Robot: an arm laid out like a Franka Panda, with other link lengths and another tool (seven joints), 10 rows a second.
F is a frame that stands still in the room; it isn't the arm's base.
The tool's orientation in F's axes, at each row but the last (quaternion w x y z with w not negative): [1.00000, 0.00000, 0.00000, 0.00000]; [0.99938, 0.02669, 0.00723, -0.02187]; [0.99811, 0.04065, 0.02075, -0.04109]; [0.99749, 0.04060, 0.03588, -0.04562]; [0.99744, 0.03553, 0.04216, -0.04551]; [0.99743, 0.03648, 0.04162, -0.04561]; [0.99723, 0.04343, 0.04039, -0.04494]
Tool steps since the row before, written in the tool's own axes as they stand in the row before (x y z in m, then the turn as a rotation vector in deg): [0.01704, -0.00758, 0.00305, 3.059, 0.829, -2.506]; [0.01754, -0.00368, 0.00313, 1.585, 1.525, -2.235]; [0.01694, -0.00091, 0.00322, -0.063, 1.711, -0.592]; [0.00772, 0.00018, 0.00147, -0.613, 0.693, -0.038]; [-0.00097, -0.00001, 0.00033, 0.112, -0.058, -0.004]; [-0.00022, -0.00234, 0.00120, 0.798, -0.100, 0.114]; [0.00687, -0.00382, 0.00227, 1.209, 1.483, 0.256]
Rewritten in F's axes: [0.01704, -0.00758, 0.00305, 3.059, 0.829, -2.506]; [0.01740, -0.00460, 0.00266, 1.621, 1.573, -2.175]; [0.01691, -0.00253, 0.00238, 0.058, 1.754, -0.451]; [0.00778, -0.00063, 0.00089, -0.546, 0.745, 0.062]; [-0.00094, 0.00005, 0.00041, 0.105, -0.067, -0.018]; [-0.00034, -0.00240, 0.00105, 0.792, -0.178, 0.037]; [0.00664, -0.00459, 0.00136, 1.358, 1.344, 0.275]
